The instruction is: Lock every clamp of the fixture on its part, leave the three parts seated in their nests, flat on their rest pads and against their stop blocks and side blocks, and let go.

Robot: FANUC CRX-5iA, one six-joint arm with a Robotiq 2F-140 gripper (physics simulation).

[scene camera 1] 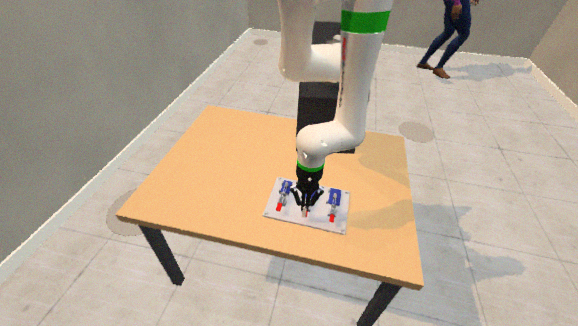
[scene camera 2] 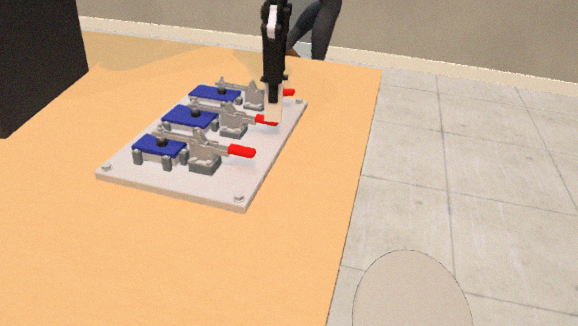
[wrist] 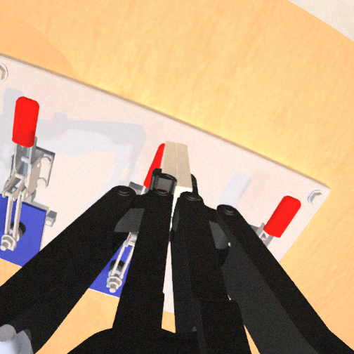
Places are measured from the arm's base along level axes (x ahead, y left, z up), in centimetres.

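Where they show: gripper, fingertip midpoint: point(scene camera 1: 303, 214) point(scene camera 2: 272, 119).
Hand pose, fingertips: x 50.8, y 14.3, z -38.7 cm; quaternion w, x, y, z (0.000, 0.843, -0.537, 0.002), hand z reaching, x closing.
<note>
Each offset is from my fingertips to the top centre of the thing. "pt": to the spot under its first point. Level surfaces: height alone.
Three blue parts @(pt dx -10.4, dy -14.6, dz -1.4 cm) point(scene camera 2: 159, 146) @(pt dx -14.5, dy -4.3, dz -2.0 cm) point(scene camera 2: 186, 116) @(pt dx -17.7, dy +6.5, dz -2.5 cm) point(scene camera 2: 212, 93) sit in nests on the light fixture plate @(dx -9.8, dy -2.2, dz -4.1 cm) point(scene camera 1: 290, 215) point(scene camera 2: 210, 190) point(wrist: 210, 150); they look flat, but contact with pads and blocks is too small to tell. Each toggle clamp has its arm over its part, black tip on top. The red handles @(pt dx +2.0, dy -11.0, dz +0.6 cm) point(scene camera 2: 242, 150) point(scene camera 2: 266, 120) @(pt dx -3.1, dy +10.1, dz +0.3 cm) point(scene camera 2: 288, 92) lie low, near level. My gripper point(scene camera 1: 305, 212) point(scene camera 2: 273, 110) point(wrist: 172, 159) is shut and empty. Its pale fingertips are right at the middle red handle point(wrist: 156, 166), partly hiding it; whether they touch it cannot be told.
The outer red handles point(wrist: 25, 122) point(wrist: 282, 216) stand on either side of the fingers. Bolt heads @(dx +4.3, dy -15.1, dz -3.4 cm) point(scene camera 2: 239, 198) point(wrist: 315, 197) rise at the plate corners. The plate lies on the wooden table @(dz -5.6 cm) point(scene camera 1: 200, 175) point(scene camera 2: 125, 250). A person point(scene camera 1: 452, 30) stands on the floor behind.
</note>
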